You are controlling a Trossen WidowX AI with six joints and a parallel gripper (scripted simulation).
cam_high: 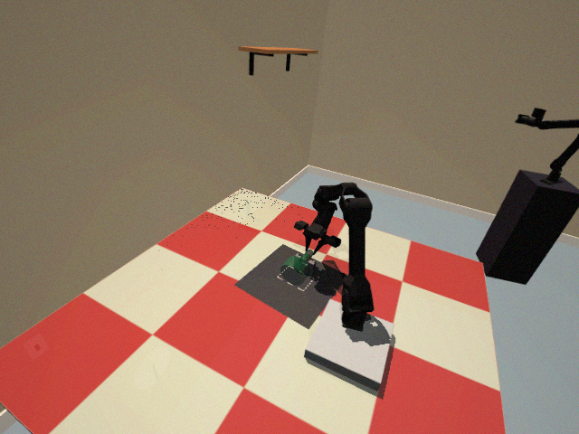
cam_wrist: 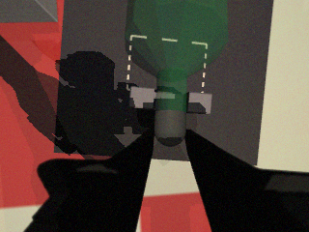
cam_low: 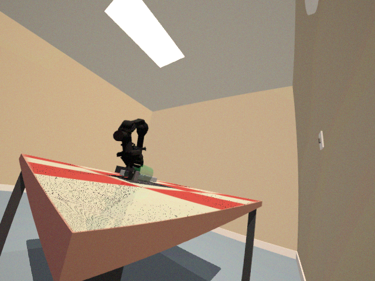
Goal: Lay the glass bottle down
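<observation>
Right now the green glass bottle is 20 mm ahead of my gripper tip, 50 mm to the left of it and 10 mm below it. The rest, counted from my gripper tip: dark mat: 40 mm ahead, 100 mm to the left, 70 mm below.
</observation>
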